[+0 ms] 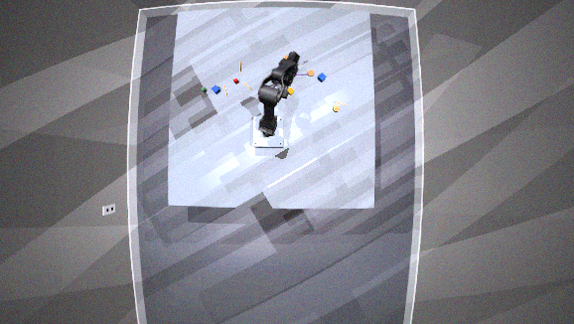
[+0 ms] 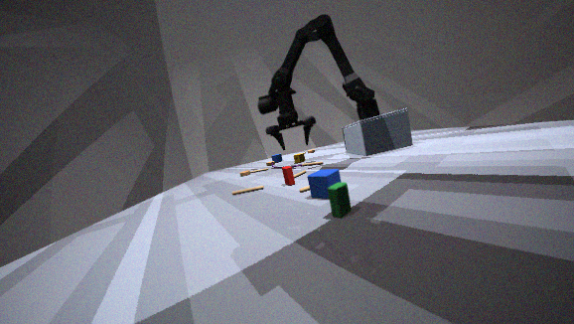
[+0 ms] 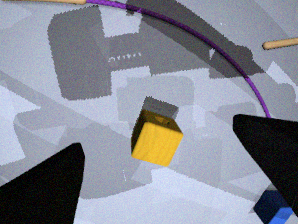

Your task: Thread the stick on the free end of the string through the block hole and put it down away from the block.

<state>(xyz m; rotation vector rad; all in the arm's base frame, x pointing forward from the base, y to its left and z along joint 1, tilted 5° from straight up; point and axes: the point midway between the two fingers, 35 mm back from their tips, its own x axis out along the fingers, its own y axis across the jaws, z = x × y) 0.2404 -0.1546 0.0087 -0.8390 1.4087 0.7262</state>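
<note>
My gripper tip is now 10 mm past the yellow wooden block, 20 mm to the left of it and 40 mm above it. From my gripper tip the other things lie so: thin wooden stick (120 mm to the left, 60 mm below); then round orange button (80 mm ahead, 170 mm to the right, 50 mm below); then red block (120 mm ahead, 290 mm to the left, 40 mm below).
</note>
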